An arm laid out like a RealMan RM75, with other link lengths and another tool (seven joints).
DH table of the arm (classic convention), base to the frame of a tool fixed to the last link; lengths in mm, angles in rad. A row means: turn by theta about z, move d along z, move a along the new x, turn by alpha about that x. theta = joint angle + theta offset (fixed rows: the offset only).
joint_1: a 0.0  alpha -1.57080  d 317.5  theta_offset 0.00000
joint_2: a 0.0  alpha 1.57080  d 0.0  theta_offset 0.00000
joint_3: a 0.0  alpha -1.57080  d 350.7  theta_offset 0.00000
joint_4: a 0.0  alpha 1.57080  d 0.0  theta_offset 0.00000
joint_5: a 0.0  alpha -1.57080  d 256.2  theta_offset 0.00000
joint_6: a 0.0  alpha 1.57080  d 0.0  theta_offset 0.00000
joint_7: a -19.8  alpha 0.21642  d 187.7  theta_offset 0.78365
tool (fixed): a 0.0  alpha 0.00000  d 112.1  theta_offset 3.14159
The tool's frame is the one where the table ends.
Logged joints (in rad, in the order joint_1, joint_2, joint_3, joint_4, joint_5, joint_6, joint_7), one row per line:
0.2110 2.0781 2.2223 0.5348 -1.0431 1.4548 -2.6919
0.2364 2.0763 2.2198 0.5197 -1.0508 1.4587 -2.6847
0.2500 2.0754 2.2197 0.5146 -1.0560 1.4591 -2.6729
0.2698 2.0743 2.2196 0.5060 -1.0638 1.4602 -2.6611
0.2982 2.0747 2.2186 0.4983 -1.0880 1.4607 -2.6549
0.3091 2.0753 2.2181 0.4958 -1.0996 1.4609 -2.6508
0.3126 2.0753 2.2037 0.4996 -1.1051 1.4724 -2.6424
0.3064 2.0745 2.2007 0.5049 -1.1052 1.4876 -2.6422
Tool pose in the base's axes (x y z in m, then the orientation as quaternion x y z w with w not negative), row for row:
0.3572 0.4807 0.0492 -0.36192 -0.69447 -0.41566 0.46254
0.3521 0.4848 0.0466 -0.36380 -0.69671 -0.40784 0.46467
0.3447 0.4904 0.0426 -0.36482 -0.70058 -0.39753 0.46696
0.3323 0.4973 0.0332 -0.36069 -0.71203 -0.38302 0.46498
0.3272 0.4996 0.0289 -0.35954 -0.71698 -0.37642 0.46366
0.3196 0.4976 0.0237 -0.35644 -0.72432 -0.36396 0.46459
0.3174 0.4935 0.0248 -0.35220 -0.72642 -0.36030 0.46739
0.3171 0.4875 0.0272 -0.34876 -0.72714 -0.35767 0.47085
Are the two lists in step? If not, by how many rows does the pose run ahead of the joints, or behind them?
The pose runs 1 row ahead of the joints: the pose in row i belongs to the joints in row i + 1.
